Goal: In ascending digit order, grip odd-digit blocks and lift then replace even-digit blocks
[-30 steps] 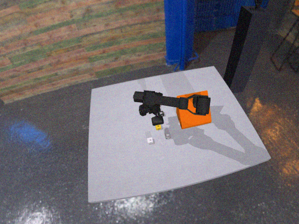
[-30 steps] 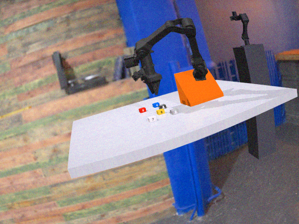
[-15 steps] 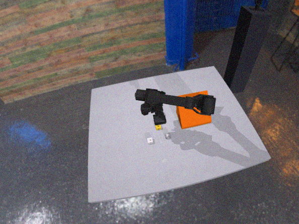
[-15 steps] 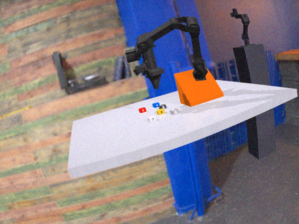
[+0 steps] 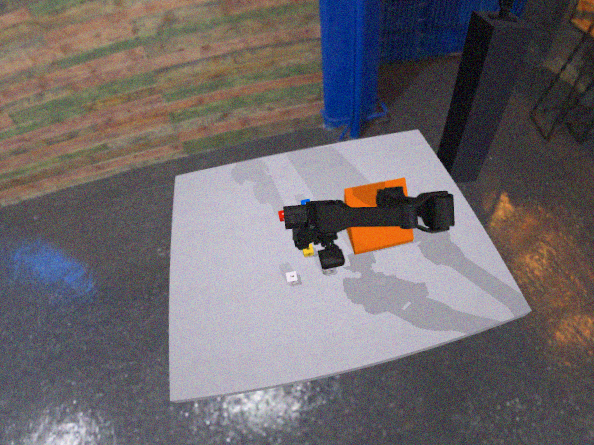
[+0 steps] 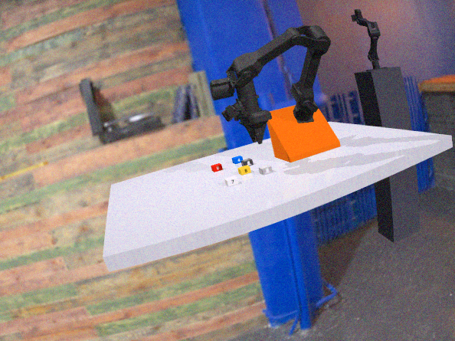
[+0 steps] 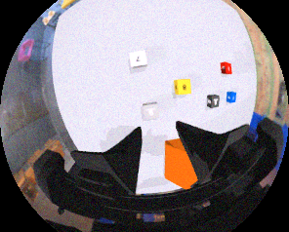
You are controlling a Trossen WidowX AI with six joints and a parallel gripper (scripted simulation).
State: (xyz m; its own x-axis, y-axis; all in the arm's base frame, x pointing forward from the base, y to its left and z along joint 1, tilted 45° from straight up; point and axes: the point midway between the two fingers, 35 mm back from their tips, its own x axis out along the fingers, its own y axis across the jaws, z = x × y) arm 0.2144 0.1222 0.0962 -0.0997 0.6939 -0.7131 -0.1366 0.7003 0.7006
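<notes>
Right now my gripper tip is 8 cm above the grey block and 1 cm to the right of it. From my gripper tip the other things lie so: yellow block (8 cm below, 7 cm to the right, 5 cm ahead); white block (11 cm ahead, 8 cm below, 3 cm to the left); black block (17 cm to the right, 8 cm below, 2 cm ahead).
</notes>
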